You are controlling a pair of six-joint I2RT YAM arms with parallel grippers.
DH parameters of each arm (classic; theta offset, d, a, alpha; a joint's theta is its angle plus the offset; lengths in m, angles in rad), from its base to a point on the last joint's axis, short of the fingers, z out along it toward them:
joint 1: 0 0.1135 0.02 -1.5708
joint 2: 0 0 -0.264 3.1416
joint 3: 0.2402 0 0.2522 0
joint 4: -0.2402 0 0.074 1.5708
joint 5: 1.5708 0 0 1.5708
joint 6: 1.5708 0.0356 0 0
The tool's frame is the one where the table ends.
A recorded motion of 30 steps. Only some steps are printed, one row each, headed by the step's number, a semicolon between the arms.
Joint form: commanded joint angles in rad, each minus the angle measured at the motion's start. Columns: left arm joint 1, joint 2, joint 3, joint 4, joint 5, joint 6; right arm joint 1, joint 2, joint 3, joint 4, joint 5, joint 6.
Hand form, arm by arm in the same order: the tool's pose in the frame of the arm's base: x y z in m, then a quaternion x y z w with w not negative. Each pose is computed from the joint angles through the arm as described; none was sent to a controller.
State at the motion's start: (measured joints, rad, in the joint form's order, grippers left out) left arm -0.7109 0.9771 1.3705 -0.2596 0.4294 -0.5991; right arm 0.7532 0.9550 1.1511 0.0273 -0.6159 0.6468
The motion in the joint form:
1: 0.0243 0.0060 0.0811 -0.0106 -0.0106 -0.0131; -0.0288 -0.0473 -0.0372 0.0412 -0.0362 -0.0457
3: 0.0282 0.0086 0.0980 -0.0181 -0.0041 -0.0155; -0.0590 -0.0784 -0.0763 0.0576 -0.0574 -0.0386
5: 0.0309 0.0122 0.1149 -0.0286 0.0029 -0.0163; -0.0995 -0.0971 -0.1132 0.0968 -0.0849 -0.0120
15: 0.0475 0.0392 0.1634 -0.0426 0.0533 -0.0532; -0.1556 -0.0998 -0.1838 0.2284 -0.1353 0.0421
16: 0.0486 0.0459 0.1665 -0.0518 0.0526 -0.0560; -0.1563 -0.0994 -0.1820 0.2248 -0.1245 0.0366
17: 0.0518 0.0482 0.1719 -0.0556 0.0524 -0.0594; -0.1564 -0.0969 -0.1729 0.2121 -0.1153 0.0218
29: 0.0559 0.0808 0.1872 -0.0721 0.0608 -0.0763; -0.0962 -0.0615 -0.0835 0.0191 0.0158 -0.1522
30: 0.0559 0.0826 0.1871 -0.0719 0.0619 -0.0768; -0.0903 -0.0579 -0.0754 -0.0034 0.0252 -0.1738
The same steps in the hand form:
1: 0.1219 -0.1187 0.5183 0.18376 0.61339 -0.56251 0.52304; 0.1231 0.1377 0.4582 -0.29011 0.55501 0.61712 0.47641
3: 0.1207 -0.1171 0.5221 0.18464 0.61086 -0.56423 0.52384; 0.1220 0.1304 0.4519 -0.28830 0.55470 0.61529 0.48022
5: 0.1196 -0.1159 0.5254 0.18636 0.60956 -0.56544 0.52344; 0.1243 0.1241 0.4464 -0.28193 0.55324 0.61714 0.48330
15: 0.1216 -0.1160 0.5338 0.18958 0.60778 -0.58109 0.50695; 0.1325 0.1196 0.4357 -0.27810 0.53968 0.62615 0.48922
16: 0.1237 -0.1174 0.5328 0.18718 0.61304 -0.57993 0.50282; 0.1330 0.1194 0.4360 -0.27495 0.54078 0.62323 0.49350
17: 0.1241 -0.1170 0.5336 0.18503 0.61393 -0.57987 0.50260; 0.1334 0.1194 0.4375 -0.27464 0.54188 0.61815 0.49883
29: 0.1330 -0.1233 0.5312 0.17899 0.62782 -0.58063 0.48649; 0.1352 0.1297 0.4434 -0.27839 0.57641 0.56101 0.52491
30: 0.1336 -0.1238 0.5309 0.17910 0.62841 -0.58076 0.48553; 0.1353 0.1308 0.4432 -0.28187 0.58054 0.55389 0.52605

